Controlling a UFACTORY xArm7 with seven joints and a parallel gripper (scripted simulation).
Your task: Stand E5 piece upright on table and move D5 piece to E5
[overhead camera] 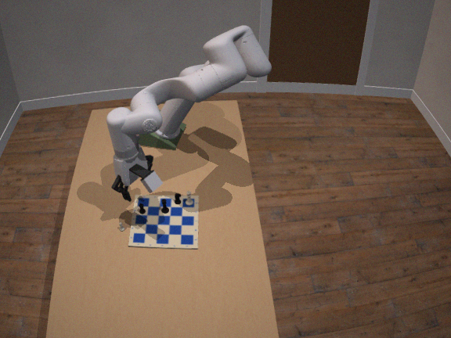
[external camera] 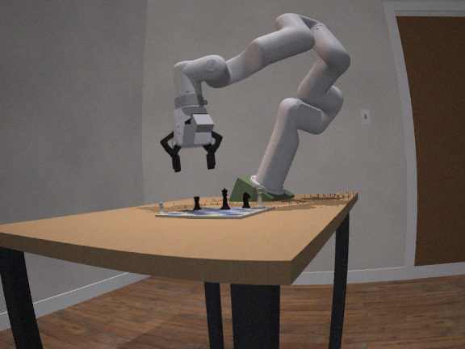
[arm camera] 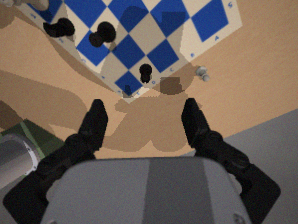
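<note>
Now: hand 9 cm above the black pawn. The rest, counted from my hand: chessboard (11 cm below, 8 cm to the left, 3 cm ahead); then white pawn (10 cm below, 8 cm ahead, 6 cm to the right); then black knight (11 cm to the left, 9 cm below, 6 cm behind).
</note>
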